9 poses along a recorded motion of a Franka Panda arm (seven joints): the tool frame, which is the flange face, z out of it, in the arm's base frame.
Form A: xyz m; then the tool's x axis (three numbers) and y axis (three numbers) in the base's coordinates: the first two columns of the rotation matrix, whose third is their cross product.
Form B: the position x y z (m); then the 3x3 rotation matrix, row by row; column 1 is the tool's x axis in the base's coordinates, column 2 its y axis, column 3 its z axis. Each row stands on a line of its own. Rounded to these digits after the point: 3 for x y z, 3 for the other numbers.
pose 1, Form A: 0.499 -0.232 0.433 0.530 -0.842 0.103 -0.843 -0.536 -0.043
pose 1, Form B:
0.499 -0.232 0.433
0.530 -0.843 0.091
-0.842 -0.536 -0.064
0.103 -0.043 -0.994

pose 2, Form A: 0.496 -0.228 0.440 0.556 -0.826 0.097 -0.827 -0.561 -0.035
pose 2, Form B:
0.496 -0.228 0.440
0.556 -0.827 0.083
-0.826 -0.561 -0.061
0.097 -0.035 -0.995

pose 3, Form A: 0.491 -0.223 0.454 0.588 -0.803 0.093 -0.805 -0.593 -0.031
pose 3, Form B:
0.491 -0.223 0.454
0.588 -0.805 0.080
-0.803 -0.593 -0.057
0.093 -0.031 -0.995

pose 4, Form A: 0.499 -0.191 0.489 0.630 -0.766 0.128 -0.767 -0.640 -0.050
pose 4, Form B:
0.499 -0.191 0.489
0.630 -0.767 0.120
-0.766 -0.640 -0.067
0.128 -0.050 -0.991

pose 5, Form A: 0.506 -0.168 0.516 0.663 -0.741 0.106 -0.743 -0.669 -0.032
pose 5, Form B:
0.506 -0.168 0.516
0.663 -0.743 0.095
-0.741 -0.669 -0.058
0.106 -0.032 -0.994

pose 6, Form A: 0.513 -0.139 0.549 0.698 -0.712 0.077 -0.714 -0.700 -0.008
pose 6, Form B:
0.513 -0.139 0.549
0.698 -0.714 0.060
-0.712 -0.700 -0.049
0.077 -0.008 -0.997

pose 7, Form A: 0.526 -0.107 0.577 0.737 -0.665 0.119 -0.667 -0.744 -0.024
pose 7, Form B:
0.526 -0.107 0.577
0.737 -0.667 0.104
-0.665 -0.744 -0.062
0.119 -0.024 -0.992

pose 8, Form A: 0.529 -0.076 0.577 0.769 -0.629 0.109 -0.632 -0.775 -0.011
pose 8, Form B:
0.529 -0.076 0.577
0.769 -0.632 0.091
-0.629 -0.775 -0.060
0.109 -0.011 -0.994

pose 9, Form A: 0.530 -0.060 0.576 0.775 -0.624 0.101 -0.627 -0.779 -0.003
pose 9, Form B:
0.530 -0.060 0.576
0.775 -0.627 0.081
-0.624 -0.779 -0.061
0.101 -0.003 -0.995

